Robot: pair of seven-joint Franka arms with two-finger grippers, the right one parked.
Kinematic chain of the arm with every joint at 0, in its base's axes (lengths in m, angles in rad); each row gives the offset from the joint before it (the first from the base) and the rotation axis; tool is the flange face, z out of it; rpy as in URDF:
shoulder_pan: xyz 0 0 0.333 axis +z
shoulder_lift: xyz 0 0 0 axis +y
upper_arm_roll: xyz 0 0 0.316 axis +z
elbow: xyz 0.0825 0 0 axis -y
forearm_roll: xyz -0.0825 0 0.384 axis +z
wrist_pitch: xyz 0 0 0 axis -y
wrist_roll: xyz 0.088 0 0 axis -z
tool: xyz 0 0 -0.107 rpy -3.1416 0 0
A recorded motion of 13 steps. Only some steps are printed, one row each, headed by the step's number.
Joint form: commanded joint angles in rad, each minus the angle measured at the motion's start. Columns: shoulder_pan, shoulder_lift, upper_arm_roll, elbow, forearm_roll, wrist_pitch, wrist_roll.
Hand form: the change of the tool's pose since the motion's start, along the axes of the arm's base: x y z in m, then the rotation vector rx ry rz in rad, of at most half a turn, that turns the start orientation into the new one. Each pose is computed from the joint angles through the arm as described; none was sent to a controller.
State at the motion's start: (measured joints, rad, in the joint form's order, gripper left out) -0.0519 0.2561 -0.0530 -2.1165 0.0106 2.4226 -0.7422
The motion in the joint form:
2: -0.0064 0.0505 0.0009 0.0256 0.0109 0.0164 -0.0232
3: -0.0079 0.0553 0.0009 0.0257 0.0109 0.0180 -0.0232
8: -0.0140 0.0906 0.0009 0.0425 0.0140 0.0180 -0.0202
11: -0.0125 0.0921 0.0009 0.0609 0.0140 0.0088 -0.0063
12: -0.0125 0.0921 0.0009 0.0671 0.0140 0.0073 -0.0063
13: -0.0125 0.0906 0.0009 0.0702 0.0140 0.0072 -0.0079
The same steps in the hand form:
2: 0.0074 -0.0040 -0.0172 0.0048 0.0080 0.0101
3: 0.0072 -0.0048 -0.0199 0.0049 0.0111 0.0086
8: 0.0102 -0.0088 -0.0338 0.0075 0.0293 -0.0025
11: 0.0154 -0.0083 -0.0280 0.0072 0.0215 -0.0146
12: 0.0173 -0.0085 -0.0256 0.0068 0.0168 -0.0144
13: 0.0184 -0.0086 -0.0234 0.0063 0.0124 -0.0128

